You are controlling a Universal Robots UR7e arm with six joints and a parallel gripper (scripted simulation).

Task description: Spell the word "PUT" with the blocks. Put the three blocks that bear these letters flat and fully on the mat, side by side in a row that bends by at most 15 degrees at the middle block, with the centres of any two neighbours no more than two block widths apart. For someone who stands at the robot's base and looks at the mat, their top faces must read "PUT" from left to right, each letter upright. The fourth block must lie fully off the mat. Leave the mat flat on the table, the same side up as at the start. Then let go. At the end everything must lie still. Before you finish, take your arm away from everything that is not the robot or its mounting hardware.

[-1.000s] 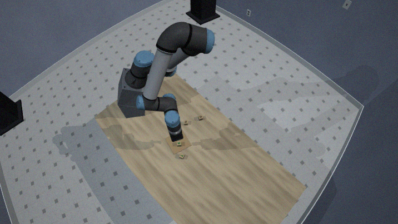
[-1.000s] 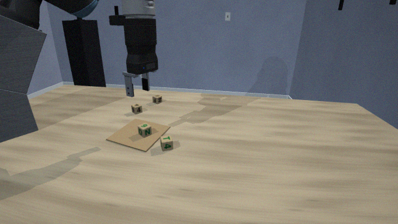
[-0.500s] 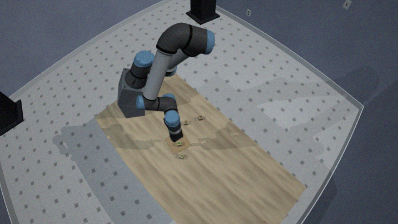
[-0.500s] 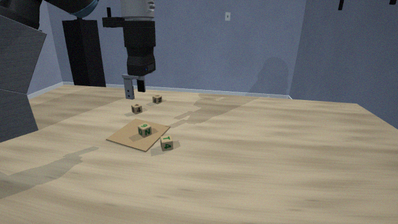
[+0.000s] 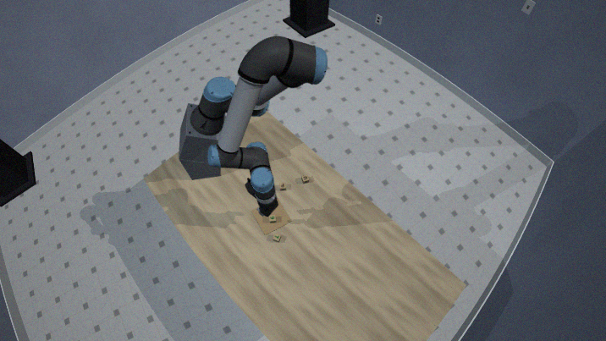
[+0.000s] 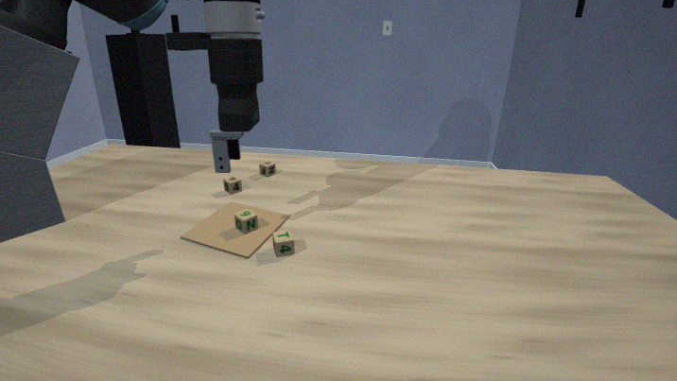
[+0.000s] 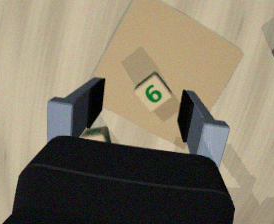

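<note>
My hand is 1 cm short of the O block, 1 cm to the right of it and 13 cm above it. Also, from my hand: tan mat: 1 cm behind, 2 cm to the left, 14 cm below; P block: 10 cm behind, 15 cm to the left, 13 cm below; T block: 10 cm ahead, 2 cm to the right, 13 cm below.
</note>
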